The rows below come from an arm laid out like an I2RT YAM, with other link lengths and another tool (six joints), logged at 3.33 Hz.
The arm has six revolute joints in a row. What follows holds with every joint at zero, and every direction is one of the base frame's.
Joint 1 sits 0.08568 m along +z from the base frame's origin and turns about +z.
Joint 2 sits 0.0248 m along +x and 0.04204 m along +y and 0.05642 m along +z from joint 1 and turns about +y.
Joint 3 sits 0.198 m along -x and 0.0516 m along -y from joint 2 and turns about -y.
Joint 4 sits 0.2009 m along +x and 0.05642 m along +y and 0.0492 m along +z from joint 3 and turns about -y.
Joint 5 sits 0.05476 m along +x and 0.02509 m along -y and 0.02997 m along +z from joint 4 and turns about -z.
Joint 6 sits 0.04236 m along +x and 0.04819 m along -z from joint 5 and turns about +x.
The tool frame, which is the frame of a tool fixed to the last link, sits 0.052 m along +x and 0.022 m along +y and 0.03 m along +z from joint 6; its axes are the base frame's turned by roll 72.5, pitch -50.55 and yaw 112.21 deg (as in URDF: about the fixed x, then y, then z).
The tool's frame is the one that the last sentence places.
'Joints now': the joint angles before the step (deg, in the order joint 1, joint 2, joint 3, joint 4, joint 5, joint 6). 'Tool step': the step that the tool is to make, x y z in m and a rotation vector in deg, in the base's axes. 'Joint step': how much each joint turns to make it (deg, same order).
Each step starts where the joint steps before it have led.
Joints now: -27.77, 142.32, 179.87, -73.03, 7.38, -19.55
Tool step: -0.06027, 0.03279, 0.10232, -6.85, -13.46, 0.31
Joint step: 0.07, -15.64, -0.05, -0.50, -0.31, 0.06
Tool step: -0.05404, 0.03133, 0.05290, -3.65, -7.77, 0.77
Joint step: 0.34, -10.65, 0.00, -2.09, -0.51, 0.22
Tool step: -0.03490, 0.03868, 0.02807, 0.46, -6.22, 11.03
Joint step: 0.01, -6.66, 0.05, -1.40, -11.40, 1.46
